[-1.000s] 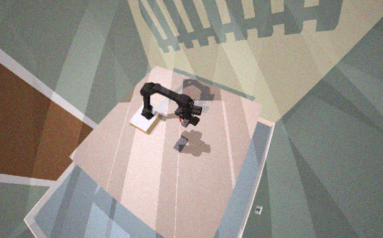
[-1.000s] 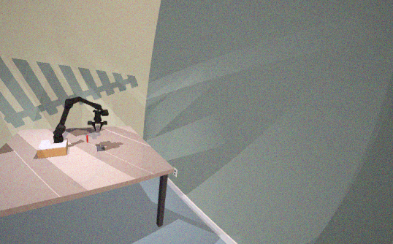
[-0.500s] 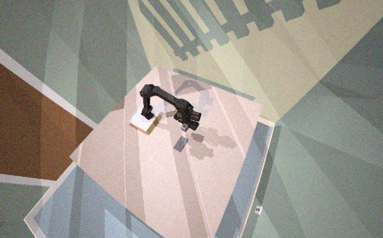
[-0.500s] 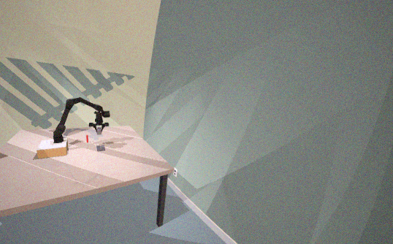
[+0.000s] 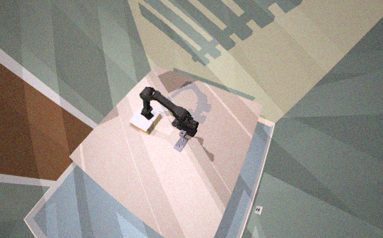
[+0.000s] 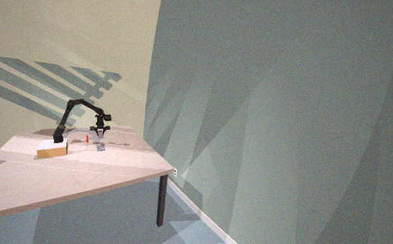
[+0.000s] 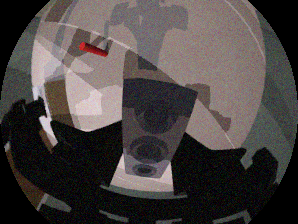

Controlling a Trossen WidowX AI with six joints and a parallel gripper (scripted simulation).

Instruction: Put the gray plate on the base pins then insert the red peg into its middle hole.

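The red peg is 140 mm behind my gripper tip, 80 mm to the left of it and 60 mm below it. From my gripper tip the other things lie so: gray plate 30 mm above.
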